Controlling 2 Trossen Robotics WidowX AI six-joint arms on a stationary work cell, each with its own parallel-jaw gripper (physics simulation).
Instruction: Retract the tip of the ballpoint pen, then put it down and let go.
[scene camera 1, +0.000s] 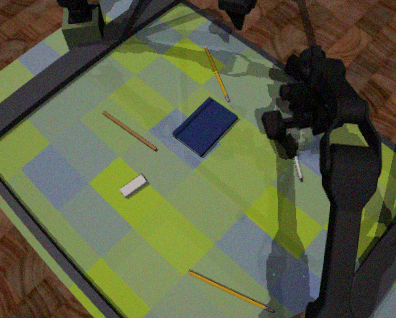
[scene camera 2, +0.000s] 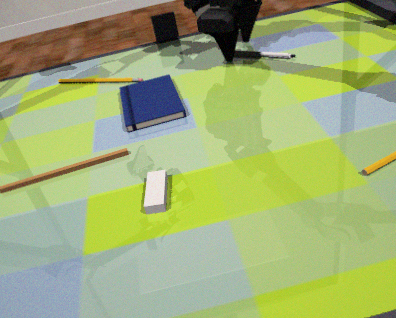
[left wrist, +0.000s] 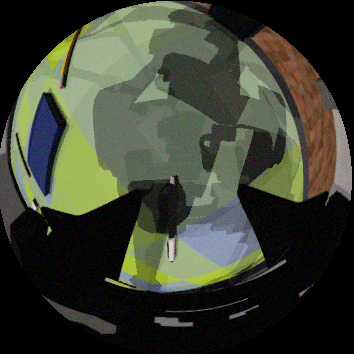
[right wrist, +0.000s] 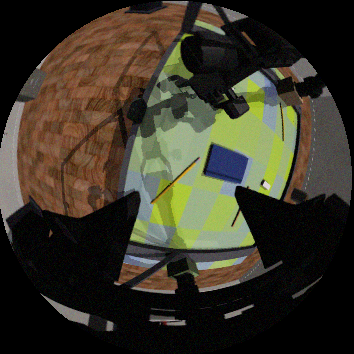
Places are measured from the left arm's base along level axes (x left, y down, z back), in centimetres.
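Pixels of known places: left gripper, fingertip midpoint: (scene camera 1: 296, 137) (scene camera 2: 238, 51) (left wrist: 190, 191); right gripper, fingertip midpoint: (scene camera 1: 245, 18) (right wrist: 188, 193); left arm's base, origin of the base link: (right wrist: 297, 89); right arm's base, origin of the base link: (scene camera 1: 80, 14) (right wrist: 183, 276).
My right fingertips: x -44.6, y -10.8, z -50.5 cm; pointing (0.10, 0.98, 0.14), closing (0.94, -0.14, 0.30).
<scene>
Ahead of a thing's pixels: the offset from my right fingertips to its top centre.
A white ballpoint pen {dx +9.5, dy +20.3, dz +24.6 cm} (scene camera 1: 299, 168) (scene camera 2: 277, 55) (left wrist: 172, 248) lies flat on the checkered mat. In the left wrist view it runs upright in the picture through the gap between the fingers, its middle in dark shadow. Whether its tip is out cannot be told. My left gripper (scene camera 2: 238, 50) (left wrist: 190, 191) is open and empty, low over the pen; in scene camera 1 it covers part of the pen. My right gripper (right wrist: 188, 193) is open and empty, high above the mat and away from the pen.
A dark blue notebook {dx +17.2, dy +20.1, dz +3.4 cm} (scene camera 1: 206, 127) (scene camera 2: 153, 100) (left wrist: 46, 145) (right wrist: 227, 162) lies mid-mat. Around it lie a yellow pencil {dx +2.7, dy +20.6, dz -5.1 cm} (scene camera 1: 217, 75) (scene camera 2: 97, 80) (right wrist: 175, 180), a brown stick {dx +30.2, dy +20.6, dz -10.1 cm} (scene camera 1: 129, 130) (scene camera 2: 65, 171) and a white eraser {dx +39.9, dy +20.1, dz +1.4 cm} (scene camera 1: 133, 185) (scene camera 2: 155, 190). Another yellow pencil {dx +43.7, dy +20.6, dz +32.7 cm} (scene camera 1: 230, 291) lies at the bottom of scene camera 1.
</scene>
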